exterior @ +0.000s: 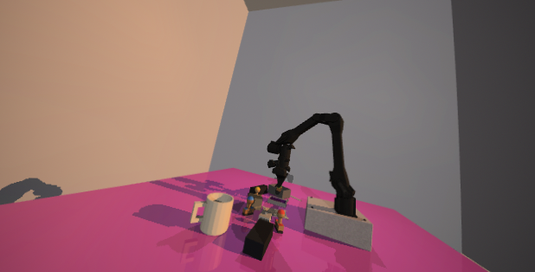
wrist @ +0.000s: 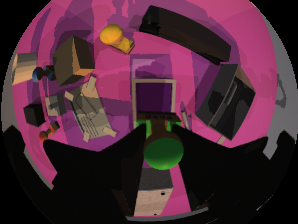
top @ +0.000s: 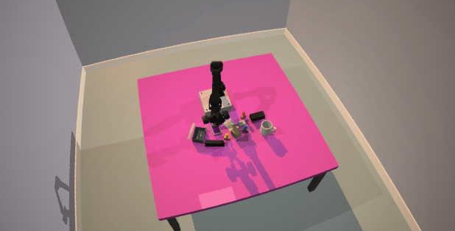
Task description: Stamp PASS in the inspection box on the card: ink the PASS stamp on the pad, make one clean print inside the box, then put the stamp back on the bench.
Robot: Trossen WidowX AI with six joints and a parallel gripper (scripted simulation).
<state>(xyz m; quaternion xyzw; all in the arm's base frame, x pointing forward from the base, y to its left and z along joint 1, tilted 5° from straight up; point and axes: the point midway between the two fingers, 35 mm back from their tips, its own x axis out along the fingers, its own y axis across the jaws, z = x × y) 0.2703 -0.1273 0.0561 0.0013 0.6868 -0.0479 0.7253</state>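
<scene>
The purple ink pad lies 70 mm below my gripper tip. Also, from my gripper tip: yellow-knobbed stamp: 100 mm ahead, 60 mm below, 50 mm to the left; black bar: 110 mm ahead, 60 mm below, 50 mm to the right; green-knobbed stamp: right at my gripper tip.
</scene>
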